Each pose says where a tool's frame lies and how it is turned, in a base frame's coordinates. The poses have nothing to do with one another.
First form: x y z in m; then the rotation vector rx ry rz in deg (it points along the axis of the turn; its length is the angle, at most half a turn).
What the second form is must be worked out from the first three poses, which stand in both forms.
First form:
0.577, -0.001, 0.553, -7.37, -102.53, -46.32
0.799, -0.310, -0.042, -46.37, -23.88, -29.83
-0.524, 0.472, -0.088, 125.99, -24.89, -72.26
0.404, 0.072, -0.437, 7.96, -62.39, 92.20
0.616, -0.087, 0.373, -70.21, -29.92, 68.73
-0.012, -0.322, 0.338, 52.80, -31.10, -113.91
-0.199, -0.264, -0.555, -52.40, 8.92, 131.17
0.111, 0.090, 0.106, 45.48, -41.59, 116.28
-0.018, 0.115, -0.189, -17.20, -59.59, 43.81
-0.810, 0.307, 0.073, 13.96, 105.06, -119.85
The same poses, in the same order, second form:
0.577, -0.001, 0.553, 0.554, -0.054, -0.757, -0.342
0.799, -0.310, -0.042, 0.866, -0.386, -0.199, -0.249
-0.524, 0.472, -0.088, 0.281, 0.821, -0.162, -0.471
0.404, 0.072, -0.437, 0.562, 0.059, -0.462, 0.683
0.616, -0.087, 0.373, 0.625, -0.534, -0.228, 0.523
-0.012, -0.322, 0.338, 0.428, 0.369, -0.217, -0.796
-0.199, -0.264, -0.555, 0.329, -0.350, 0.060, 0.875
0.111, 0.090, 0.106, 0.410, 0.315, -0.288, 0.806
-0.018, 0.115, -0.189, 0.788, -0.139, -0.483, 0.355
-0.810, 0.307, 0.073, 0.174, 0.086, 0.647, -0.738

